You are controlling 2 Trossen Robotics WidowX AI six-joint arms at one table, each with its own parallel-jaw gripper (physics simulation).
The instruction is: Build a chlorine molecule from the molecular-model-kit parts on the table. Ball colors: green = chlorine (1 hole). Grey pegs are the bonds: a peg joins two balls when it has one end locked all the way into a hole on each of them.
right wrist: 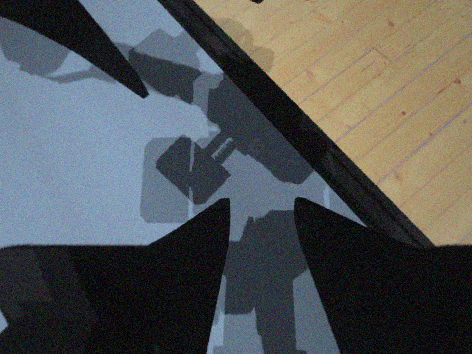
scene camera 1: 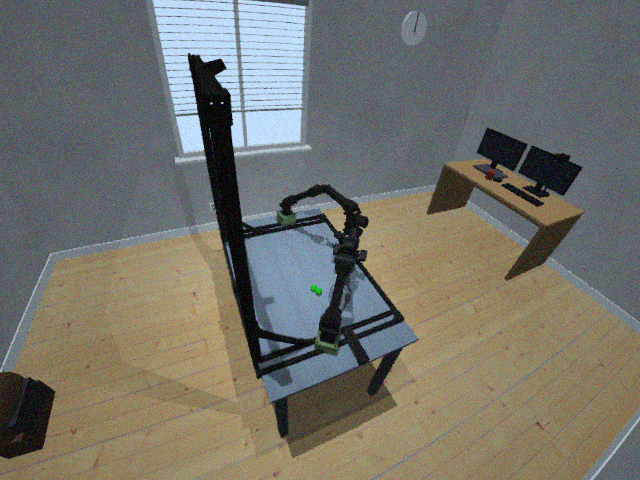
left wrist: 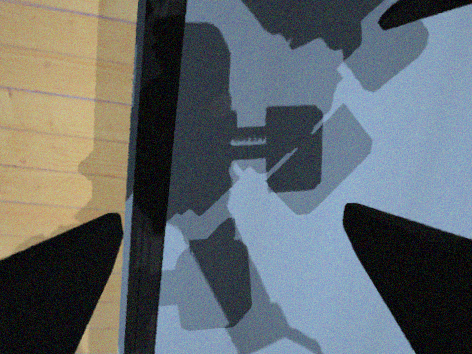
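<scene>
Two green balls, one (scene camera 1: pixel 313 288) and another (scene camera 1: pixel 318 291), lie side by side on the table and look close together or touching. Whether a grey peg joins them is too small to tell, and no peg can be made out. My left gripper (left wrist: pixel 234 218) is wide open and empty above the table's edge. My right gripper (right wrist: pixel 261 206) is partly open and empty, with shadowed table below its fingers. In the scene view both grippers are close together over the table's far-right side, away from the balls. The balls do not show in either wrist view.
A black frame bar (left wrist: pixel 155 150) (right wrist: pixel 280 105) runs along the table's edge. A tall black post (scene camera 1: pixel 222 170) rises at the table's left side. A dark fingertip enters each wrist view's upper part. Arm shadows cover parts of the table (scene camera 1: pixel 279 268).
</scene>
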